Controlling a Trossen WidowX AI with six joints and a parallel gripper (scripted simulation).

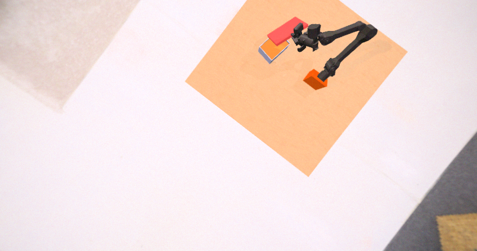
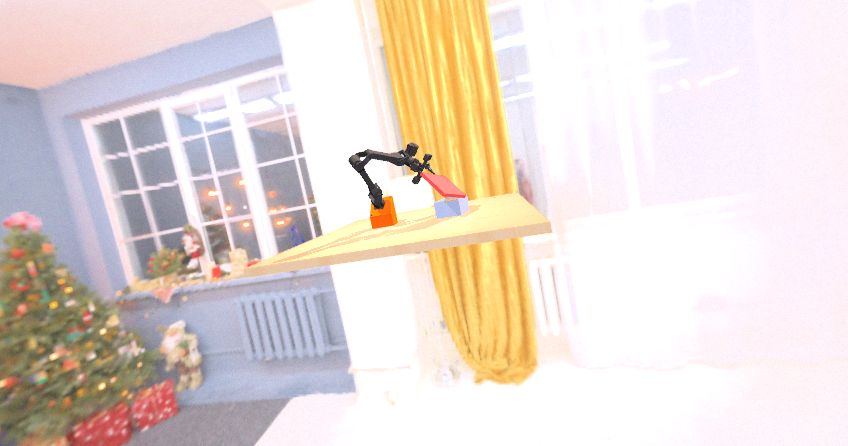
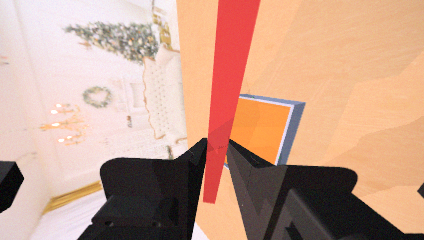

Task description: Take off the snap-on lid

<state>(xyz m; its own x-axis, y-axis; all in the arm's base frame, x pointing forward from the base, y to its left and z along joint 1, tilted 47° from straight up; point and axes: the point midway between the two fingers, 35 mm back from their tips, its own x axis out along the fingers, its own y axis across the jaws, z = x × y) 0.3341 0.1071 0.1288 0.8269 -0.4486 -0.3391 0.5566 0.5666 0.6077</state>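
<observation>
My gripper tip is 60 mm above the red lid, 50 mm short of it and 30 mm to the left of it. The rest, counted from my gripper tip: storage box (190 mm below, 60 mm to the left, 50 mm ahead).
</observation>
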